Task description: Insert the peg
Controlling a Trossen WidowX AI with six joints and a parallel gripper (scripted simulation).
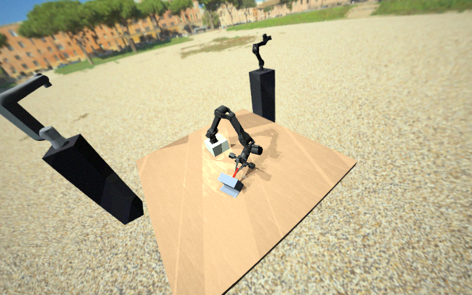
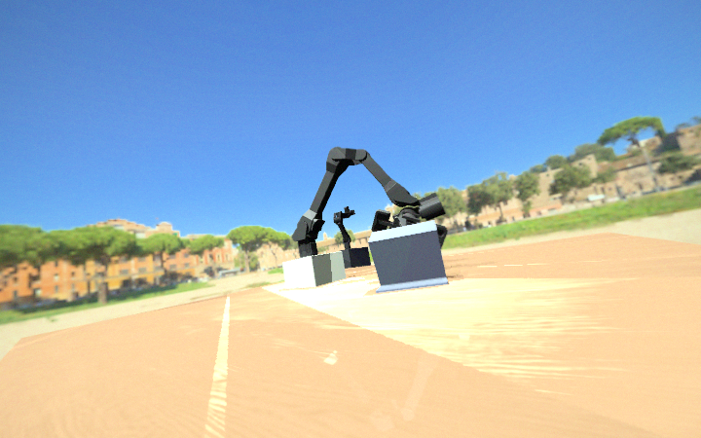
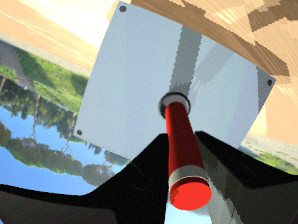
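The sloped panel is 6 cm to the right of my gripper tip, 3 cm below it and 3 cm ahead of it. Also, from my gripper tip: red peg: 1 cm to the left, 1 cm behind, 1 cm above.
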